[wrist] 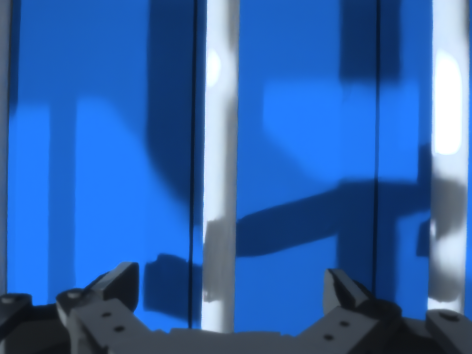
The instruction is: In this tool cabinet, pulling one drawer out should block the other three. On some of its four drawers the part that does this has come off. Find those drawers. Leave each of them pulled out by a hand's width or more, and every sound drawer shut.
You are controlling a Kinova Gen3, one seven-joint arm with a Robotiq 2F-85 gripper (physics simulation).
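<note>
Blue drawer fronts fill the wrist view, turned so that they run up and down. One blue front is at the left and another blue front is right of the middle. Thin dark seams part the fronts. A white bar handle runs upright near the middle, and a second white handle is at the right. My gripper is open, its fingertips on either side of the middle handle and touching neither side of it. How far any drawer stands out cannot be told.
A grey strip, perhaps part of another handle, shows at the left edge. A narrow strip of blue shows beyond the right handle. Dark shadows of the arm and gripper fall across the fronts and handles. The cabinet's outer edges are out of view.
</note>
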